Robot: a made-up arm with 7 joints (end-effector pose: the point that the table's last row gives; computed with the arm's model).
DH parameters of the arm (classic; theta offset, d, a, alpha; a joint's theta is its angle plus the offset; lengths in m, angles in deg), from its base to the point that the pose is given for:
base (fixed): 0 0 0 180
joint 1: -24.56 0 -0.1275 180
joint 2: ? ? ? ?
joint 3: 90 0.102 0.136 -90
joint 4: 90 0.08 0.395 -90
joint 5: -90 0.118 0.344 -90
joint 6: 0 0.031 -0.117 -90
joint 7: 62.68 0 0.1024 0
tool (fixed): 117.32 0.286 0 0
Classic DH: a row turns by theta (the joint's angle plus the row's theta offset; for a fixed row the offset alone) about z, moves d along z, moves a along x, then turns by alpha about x.
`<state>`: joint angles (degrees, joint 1 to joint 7).
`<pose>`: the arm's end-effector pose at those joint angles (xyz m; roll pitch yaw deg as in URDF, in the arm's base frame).
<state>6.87 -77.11 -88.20 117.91 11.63 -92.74 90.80</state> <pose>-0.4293 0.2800 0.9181 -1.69 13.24 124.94</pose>
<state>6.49 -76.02 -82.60 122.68 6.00 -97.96 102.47</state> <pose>-0.4728 0.2750 0.9098 -1.11 12.75 143.58</pose>
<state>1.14 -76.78 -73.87 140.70 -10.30 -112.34 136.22</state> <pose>-0.5387 0.1071 0.9449 -6.85 7.20 -162.54</pose>
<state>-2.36 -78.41 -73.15 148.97 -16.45 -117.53 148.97</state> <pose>-0.5168 -0.0023 0.9694 -13.09 7.22 -142.79</pose>
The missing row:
joint 2: -24.56 0.22 0.023 90
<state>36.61 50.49 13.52 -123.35 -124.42 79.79 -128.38</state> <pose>-0.3170 -0.1655 0.6221 64.02 -7.20 -31.33</pose>
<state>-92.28 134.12 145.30 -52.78 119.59 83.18 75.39</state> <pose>0.3960 -0.3200 -0.1001 -53.28 -67.67 62.50</pose>
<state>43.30 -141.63 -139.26 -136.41 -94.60 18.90 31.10</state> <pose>-0.2654 0.4277 0.0382 68.09 10.02 153.40</pose>
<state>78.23 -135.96 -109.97 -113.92 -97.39 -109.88 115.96</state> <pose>-0.0158 0.0331 0.2817 -77.75 -52.09 -177.93</pose>
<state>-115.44 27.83 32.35 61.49 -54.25 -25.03 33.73</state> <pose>0.2422 -0.3190 0.2401 -53.96 33.95 -151.04</pose>
